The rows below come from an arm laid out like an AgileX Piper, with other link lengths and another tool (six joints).
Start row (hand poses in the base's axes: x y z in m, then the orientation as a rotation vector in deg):
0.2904, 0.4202, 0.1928, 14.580, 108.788, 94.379
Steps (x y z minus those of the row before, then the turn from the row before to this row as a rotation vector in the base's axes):
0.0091, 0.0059, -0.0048, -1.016, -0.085, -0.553
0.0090, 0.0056, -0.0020, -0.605, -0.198, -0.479
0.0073, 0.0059, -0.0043, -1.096, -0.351, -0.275
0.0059, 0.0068, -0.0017, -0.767, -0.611, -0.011
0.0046, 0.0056, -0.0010, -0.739, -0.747, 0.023
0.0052, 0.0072, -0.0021, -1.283, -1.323, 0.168
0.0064, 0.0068, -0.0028, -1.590, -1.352, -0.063
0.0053, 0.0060, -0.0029, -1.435, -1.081, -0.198
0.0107, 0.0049, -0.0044, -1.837, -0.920, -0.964
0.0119, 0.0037, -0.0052, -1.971, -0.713, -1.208
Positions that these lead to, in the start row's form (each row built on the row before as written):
0.2995, 0.4261, 0.1880, 14.595, 109.278, 92.997
0.3085, 0.4317, 0.1860, 14.614, 109.391, 92.052
0.3158, 0.4376, 0.1817, 14.111, 109.838, 90.727
0.3217, 0.4444, 0.1800, 13.288, 109.939, 89.858
0.3263, 0.4500, 0.1790, 12.337, 109.922, 89.015
0.3315, 0.4572, 0.1769, 10.555, 109.903, 87.625
0.3379, 0.4640, 0.1741, 8.844, 109.975, 85.769
0.3432, 0.4700, 0.1712, 7.551, 110.077, 84.025
0.3539, 0.4749, 0.1668, 6.925, 110.312, 81.417
0.3658, 0.4786, 0.1616, 6.621, 110.691, 78.560

